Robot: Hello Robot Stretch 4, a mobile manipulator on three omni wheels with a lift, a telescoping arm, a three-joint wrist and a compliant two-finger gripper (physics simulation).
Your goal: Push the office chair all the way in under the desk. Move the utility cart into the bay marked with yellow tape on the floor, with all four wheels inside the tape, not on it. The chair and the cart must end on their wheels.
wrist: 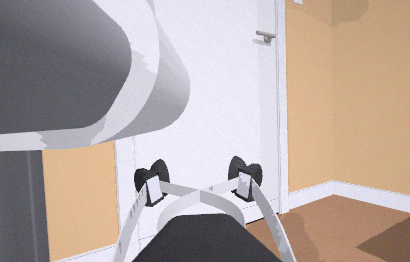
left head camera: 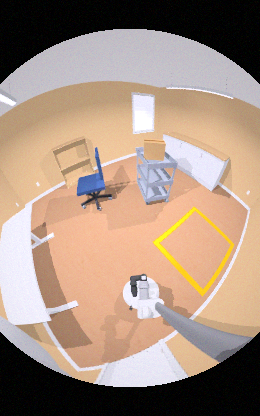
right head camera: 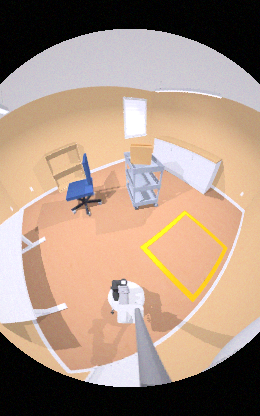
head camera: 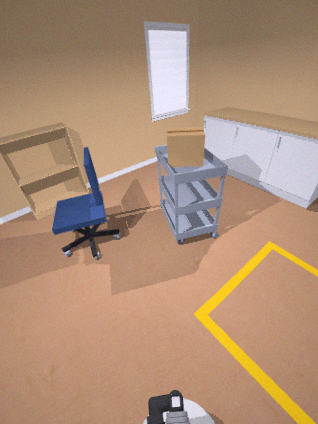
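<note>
A cardboard box (head camera: pixel 185 146) is part of this scene, though in the wrist view it is out of frame. I see a white cabinet (right head camera: pixel 196 166), and I see the cabinet (left head camera: pixel 204 163) too. There is a window (head camera: pixel 167 44), (left head camera: pixel 142 104), (right head camera: pixel 134 109), along with a wooden shelf unit (left head camera: pixel 77 147), (right head camera: pixel 65 154). I also see a white door (wrist: pixel 237 106), and finally there is my own gripper (wrist: pixel 198 172).
</note>
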